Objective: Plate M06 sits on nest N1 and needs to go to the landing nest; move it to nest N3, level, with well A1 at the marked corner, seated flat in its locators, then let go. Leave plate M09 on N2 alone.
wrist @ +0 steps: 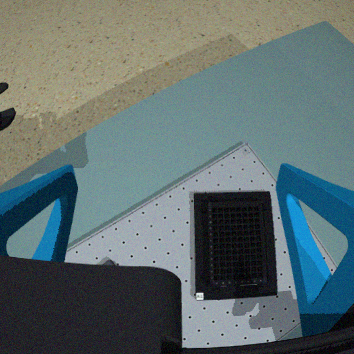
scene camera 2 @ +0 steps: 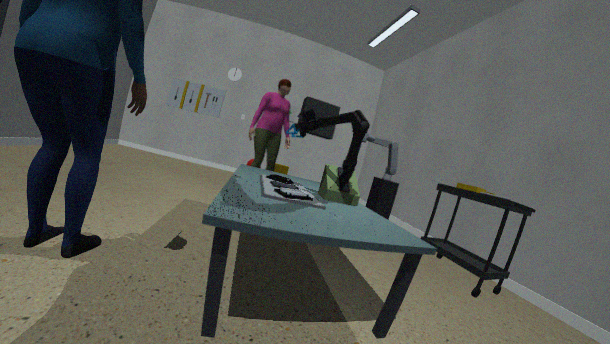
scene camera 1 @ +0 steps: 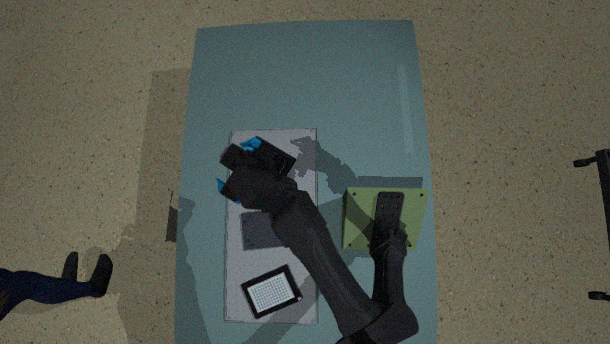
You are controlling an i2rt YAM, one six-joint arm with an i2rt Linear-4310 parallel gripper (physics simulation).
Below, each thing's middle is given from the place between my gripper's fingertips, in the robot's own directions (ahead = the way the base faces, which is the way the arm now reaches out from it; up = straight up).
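White well plate [scene camera 1: 273,291]: far below my hand, far to the left of it and a little behind it.
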